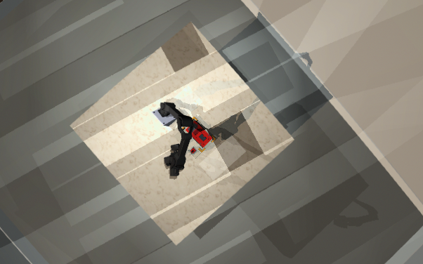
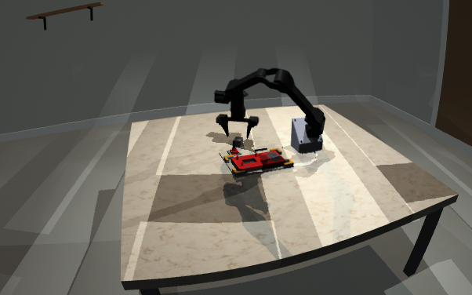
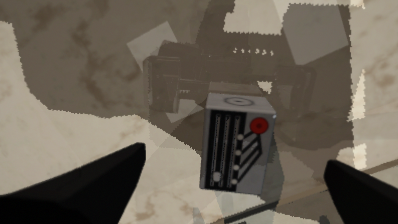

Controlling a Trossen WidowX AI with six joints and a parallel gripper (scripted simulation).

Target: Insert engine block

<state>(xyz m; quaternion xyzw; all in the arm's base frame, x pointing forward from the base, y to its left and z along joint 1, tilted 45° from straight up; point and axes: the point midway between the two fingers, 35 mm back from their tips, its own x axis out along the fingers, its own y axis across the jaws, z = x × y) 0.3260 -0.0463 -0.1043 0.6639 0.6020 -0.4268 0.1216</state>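
The grey-white engine block lies 2 cm below my gripper tip.
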